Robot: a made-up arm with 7 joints. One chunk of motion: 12 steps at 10 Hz.
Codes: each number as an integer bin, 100 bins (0 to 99) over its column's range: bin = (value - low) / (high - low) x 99, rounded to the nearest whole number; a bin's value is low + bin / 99 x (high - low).
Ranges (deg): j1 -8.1..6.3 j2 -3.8..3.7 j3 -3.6..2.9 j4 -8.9..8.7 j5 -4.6..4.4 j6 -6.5..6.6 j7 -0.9..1
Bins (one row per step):
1: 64 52 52 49 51 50 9
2: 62 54 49 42 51 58 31
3: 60 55 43 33 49 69 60
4: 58 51 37 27 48 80 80
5: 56 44 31 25 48 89 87
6: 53 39 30 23 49 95 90
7: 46 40 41 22 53 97 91
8: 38 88 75 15 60 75 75
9: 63 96 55 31 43 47 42
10: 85 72 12 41 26 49 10
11: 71 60 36 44 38 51 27
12: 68 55 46 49 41 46 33
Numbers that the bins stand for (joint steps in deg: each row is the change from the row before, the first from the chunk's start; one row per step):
1: 1.209 0.139 -0.186 -0.189 0.036 0.116 -0.727
2: 0.918 0.291 -0.383 -1.433 0.036 1.175 -0.305
3: 0.627 0.367 -0.777 -3.033 -0.145 2.630 0.252
4: 0.336 0.064 -1.171 -4.100 -0.236 4.086 0.635
5: 0.045 -0.467 -1.565 -4.456 -0.236 5.277 0.770
6: -0.391 -0.845 -1.630 -4.811 -0.145 6.071 0.827
7: -1.409 -0.770 -0.908 -4.989 0.218 6.335 0.846
8: -2.573 2.867 1.324 -6.233 0.855 3.424 0.539
9: 1.064 3.473 0.011 -3.389 -0.691 -0.281 -0.094
10: 4.264 1.655 -2.812 -1.611 -2.236 -0.016 -0.708
11: 2.227 0.745 -1.236 -1.078 -1.145 0.248 -0.382
12: 1.791 0.367 -0.580 -0.189 -0.873 -0.413 -0.267

